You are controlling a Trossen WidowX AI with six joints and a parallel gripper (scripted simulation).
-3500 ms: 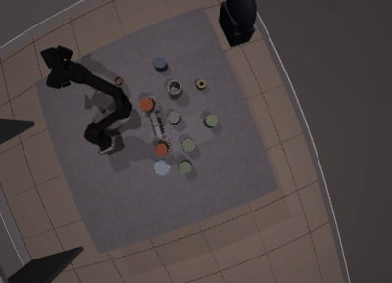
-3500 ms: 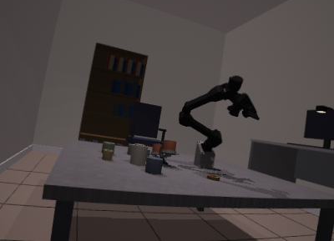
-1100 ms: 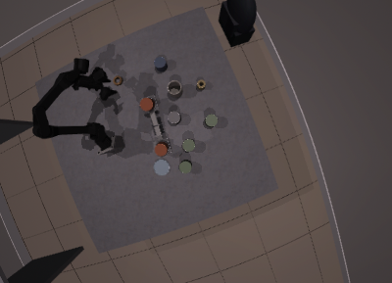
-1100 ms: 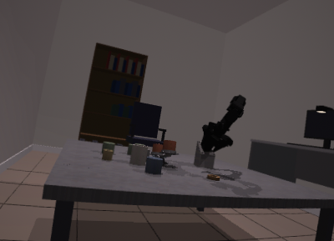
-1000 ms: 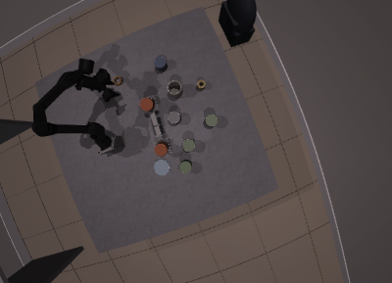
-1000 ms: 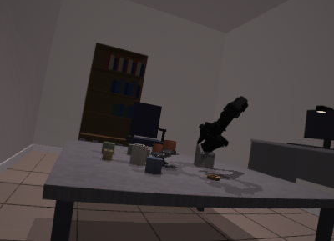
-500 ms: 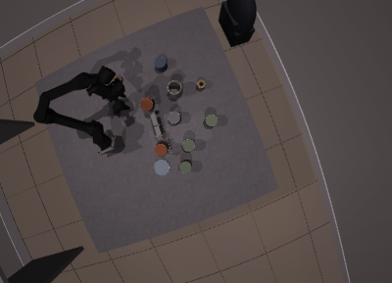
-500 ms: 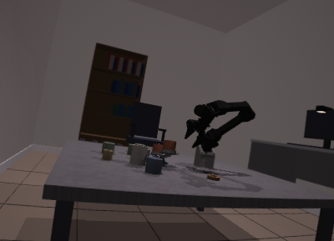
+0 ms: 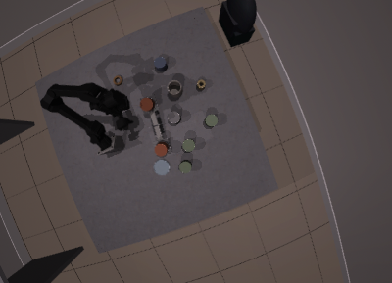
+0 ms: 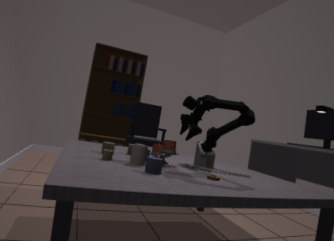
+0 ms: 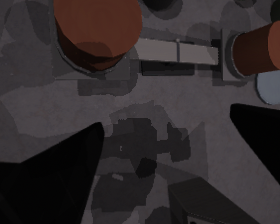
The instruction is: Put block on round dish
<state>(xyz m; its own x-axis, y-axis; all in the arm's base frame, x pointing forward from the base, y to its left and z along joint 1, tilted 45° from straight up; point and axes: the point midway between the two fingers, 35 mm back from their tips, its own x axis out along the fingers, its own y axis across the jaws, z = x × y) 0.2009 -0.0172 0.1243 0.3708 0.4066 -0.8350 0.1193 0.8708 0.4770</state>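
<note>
The orange cup is 40 mm ahead of my gripper tip, 240 mm to the right of it and 110 mm below it. From my gripper tip the other things lie so: balance: 70 mm ahead, 90 mm to the right, 130 mm below; then beige cup: 270 mm ahead, 40 mm to the left, 130 mm below; then teal block: 40 mm ahead, 220 mm to the right, 130 mm below.
</note>
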